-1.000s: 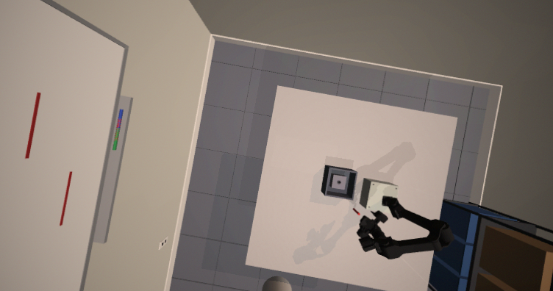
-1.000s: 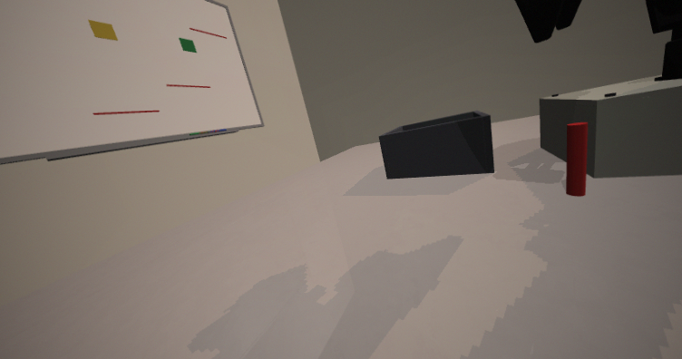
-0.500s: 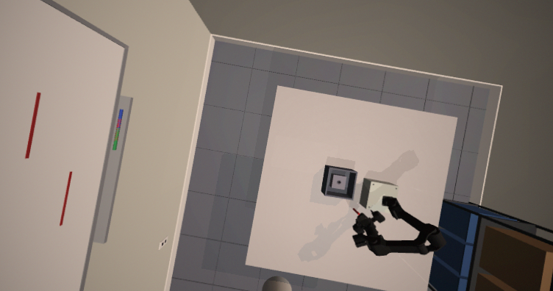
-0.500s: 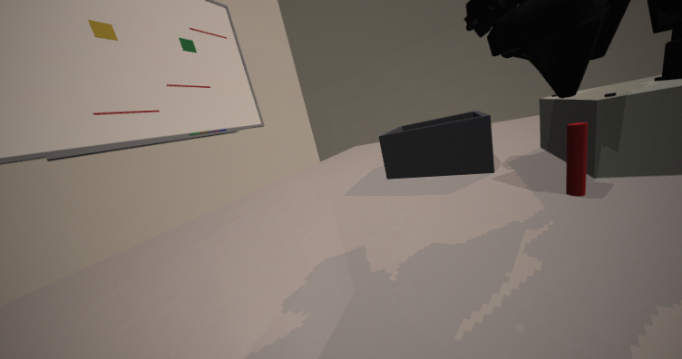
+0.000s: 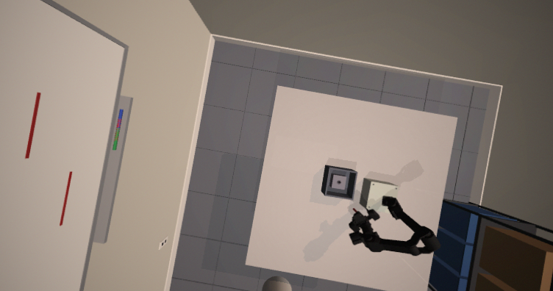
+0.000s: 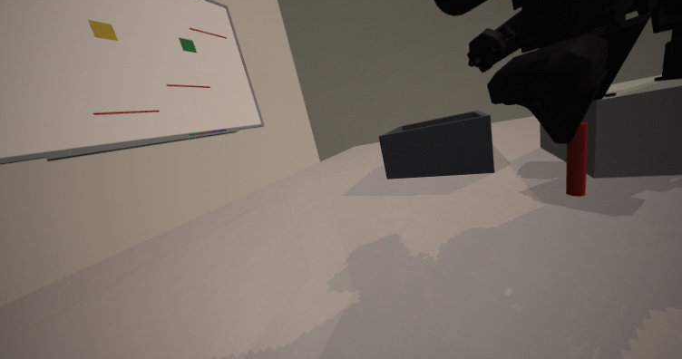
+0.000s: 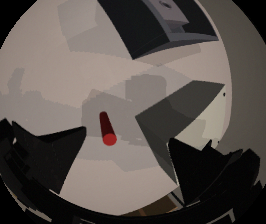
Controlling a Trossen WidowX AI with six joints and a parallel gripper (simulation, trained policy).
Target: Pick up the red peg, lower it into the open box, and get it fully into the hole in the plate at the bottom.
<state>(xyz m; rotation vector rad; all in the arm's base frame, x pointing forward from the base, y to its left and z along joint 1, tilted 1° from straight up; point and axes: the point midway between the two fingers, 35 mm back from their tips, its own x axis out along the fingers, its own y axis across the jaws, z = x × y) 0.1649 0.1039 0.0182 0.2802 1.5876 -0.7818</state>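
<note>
Right now the red peg is 1 cm ahead of my gripper tip, 2 cm to the left of it and 4 cm below it. From my gripper tip the other things lie so: dark box (15 cm ahead, 18 cm to the right, 5 cm below); then grey plate (15 cm ahead, 18 cm to the right, 4 cm below).
</note>
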